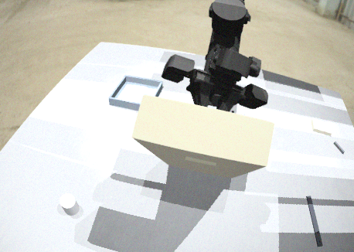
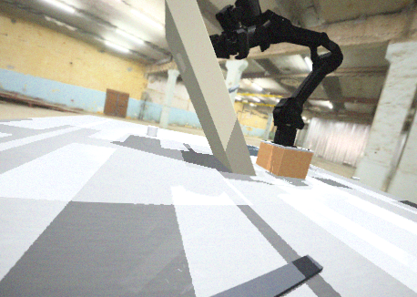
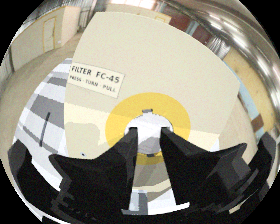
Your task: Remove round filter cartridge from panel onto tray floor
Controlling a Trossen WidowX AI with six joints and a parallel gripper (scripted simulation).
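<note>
The round filter cartridge lies 10 mm ahead of my gripper tip and 10 mm below it. The rest, counted from my gripper tip: blue-grey tray (430 mm behind, 240 mm to the right, 270 mm below); then short dark bar (300 mm behind, 550 mm to the left, 280 mm below); then cream block (400 mm behind, 490 mm to the left, 280 mm below).
</note>
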